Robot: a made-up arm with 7 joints.
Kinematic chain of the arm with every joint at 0, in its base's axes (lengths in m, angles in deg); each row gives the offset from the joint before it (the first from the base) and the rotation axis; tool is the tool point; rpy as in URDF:
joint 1: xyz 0 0 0.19 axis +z
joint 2: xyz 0 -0.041 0.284 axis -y
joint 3: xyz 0 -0.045 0.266 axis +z
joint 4: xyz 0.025 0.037 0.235 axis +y
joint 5: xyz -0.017 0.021 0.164 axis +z
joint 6: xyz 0 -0.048 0.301 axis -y
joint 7: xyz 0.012 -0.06 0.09 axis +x
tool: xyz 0 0 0 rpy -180 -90 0
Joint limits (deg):
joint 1: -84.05..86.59
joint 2: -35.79..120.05
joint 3: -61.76..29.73
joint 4: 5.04..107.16
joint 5: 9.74..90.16
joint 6: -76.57..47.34
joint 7: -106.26..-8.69
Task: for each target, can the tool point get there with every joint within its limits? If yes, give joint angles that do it. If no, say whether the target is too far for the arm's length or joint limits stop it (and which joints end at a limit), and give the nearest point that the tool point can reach.
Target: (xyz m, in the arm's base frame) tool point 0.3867 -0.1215 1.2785
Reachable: yes | joints 51.04 17.31 -35.26 52.72 18.44 -62.10 -24.44
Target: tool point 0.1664 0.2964 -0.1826
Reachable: no: joint limits stop it (at a limit: joint 2, joint 4) | nearest point 0.2731 0.4864 0.3728 | short by 0.597 m
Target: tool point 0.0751 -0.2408 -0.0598
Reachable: no: joint limits stop it (at a limit: joint 2, joint 4) | nearest point 0.1580 -0.5066 0.3865 | short by 0.526 m
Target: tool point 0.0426 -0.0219 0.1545
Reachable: no: joint limits stop it (at a limit: joint 2, joint 4, joint 6) | nearest point 0.4290 -0.2205 0.4313 | short by 0.515 m
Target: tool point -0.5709 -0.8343 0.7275
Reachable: yes | joints 54.58 88.06 21.76 14.99 34.14 -7.19 -72.75
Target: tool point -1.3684 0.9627 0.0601
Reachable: no: too far | nearest point -0.8527 0.5999 0.2161 | short by 0.650 m
